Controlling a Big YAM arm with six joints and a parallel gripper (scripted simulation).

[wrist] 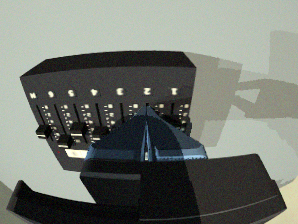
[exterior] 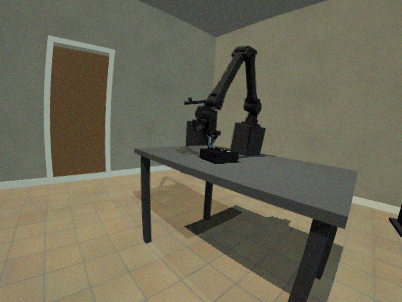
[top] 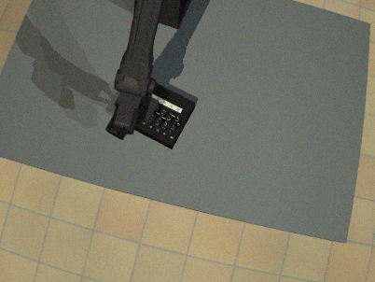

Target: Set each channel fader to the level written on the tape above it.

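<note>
Right now the fader cap 1 is 2 cm to the right of my hand and 2 cm behind it. The rest, counted from my hand: master fader cap: 11 cm to the left, 2 cm ahead; fader cap 4: 5 cm to the left, 1 cm behind; fader cap 5: 7 cm to the left, 1 cm ahead.
</note>
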